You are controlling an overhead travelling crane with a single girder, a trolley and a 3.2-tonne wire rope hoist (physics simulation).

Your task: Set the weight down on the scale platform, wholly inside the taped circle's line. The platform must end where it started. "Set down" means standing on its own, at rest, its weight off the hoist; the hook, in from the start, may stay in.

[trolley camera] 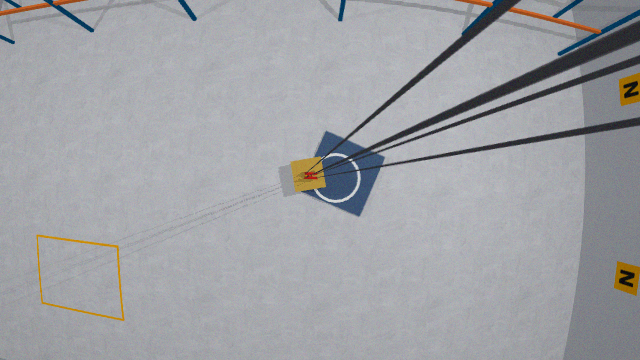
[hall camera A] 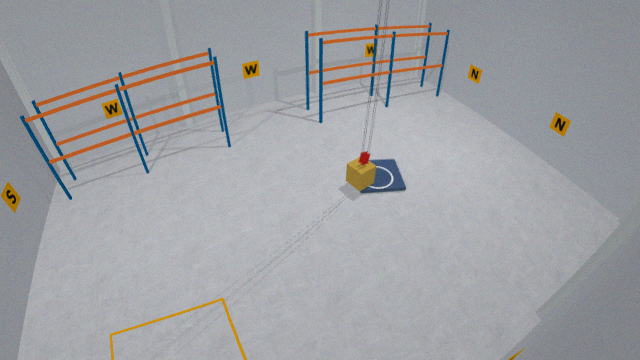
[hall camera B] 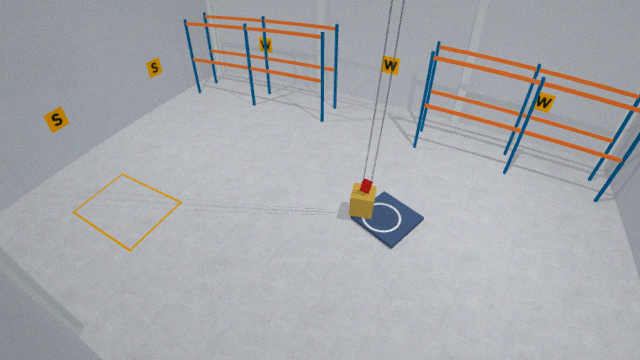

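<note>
The weight, a yellow cube [hall camera A: 360,176] [hall camera B: 362,203] [trolley camera: 316,184], hangs upright from my red hook block [hall camera A: 364,158] [hall camera B: 366,186] [trolley camera: 310,175], which is attached to its top. Its shadow lies apart from it on the floor, so it is raised a little. In the trolley view it overlaps the left edge of the blue scale platform [hall camera A: 398,176] [hall camera B: 411,219] [trolley camera: 365,187]; its left part is beyond that edge, and its right part covers the left line of the white taped circle [hall camera A: 392,178] [hall camera B: 381,231] [trolley camera: 336,201]. The underside is hidden. The ropes run taut.
A yellow outlined rectangle [hall camera A: 166,317] [hall camera B: 151,188] [trolley camera: 77,240] is marked on the floor, to the lower left in the trolley view. Two blue and orange racks, one [hall camera A: 320,80] [hall camera B: 524,125] and another [hall camera A: 132,127] [hall camera B: 322,75], stand along the W wall.
</note>
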